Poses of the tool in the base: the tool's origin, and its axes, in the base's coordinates. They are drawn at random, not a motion.
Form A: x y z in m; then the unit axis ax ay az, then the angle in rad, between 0 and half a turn.
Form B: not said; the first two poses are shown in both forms.
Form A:
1: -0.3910 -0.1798 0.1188 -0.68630 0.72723 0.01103 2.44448
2: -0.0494 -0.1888 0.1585 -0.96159 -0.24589 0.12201 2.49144
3: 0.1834 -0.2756 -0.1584 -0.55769 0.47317 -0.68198 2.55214
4: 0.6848 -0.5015 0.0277 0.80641 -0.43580 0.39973 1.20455
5: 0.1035 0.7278 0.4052 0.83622 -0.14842 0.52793 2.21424
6: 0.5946 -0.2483 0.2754 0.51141 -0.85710 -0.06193 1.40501
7: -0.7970 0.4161 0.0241 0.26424 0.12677 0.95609 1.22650
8: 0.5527 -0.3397 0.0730 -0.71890 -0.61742 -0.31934 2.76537
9: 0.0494 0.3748 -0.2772 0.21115 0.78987 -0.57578 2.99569
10: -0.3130 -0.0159 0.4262 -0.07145 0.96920 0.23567 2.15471
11: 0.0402 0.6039 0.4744 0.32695 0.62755 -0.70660 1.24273
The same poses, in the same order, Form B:
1: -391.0 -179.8 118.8 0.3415 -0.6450 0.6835 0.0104
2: -49.4 -188.8 158.5 0.3194 -0.9112 -0.2330 0.1156
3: 183.4 -275.6 -158.4 0.2905 -0.5336 0.4528 -0.6526
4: 684.8 -501.5 27.7 0.8240 0.4568 -0.2469 0.2265
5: 103.5 727.8 405.2 0.4472 0.7479 -0.1327 0.4722
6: 594.6 -248.3 275.4 0.7632 0.3304 -0.5538 -0.0400
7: -797.0 416.1 24.1 0.8178 0.1521 0.0730 0.5503
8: 552.7 -339.7 73.0 0.1870 -0.7062 -0.6065 -0.3137
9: 49.4 374.8 -277.2 0.0729 0.2106 0.7878 -0.5742
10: -313.0 -15.9 426.2 0.4737 -0.0629 0.8536 0.2076
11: 40.2 603.9 474.4 0.8131 0.1903 0.3653 -0.4113
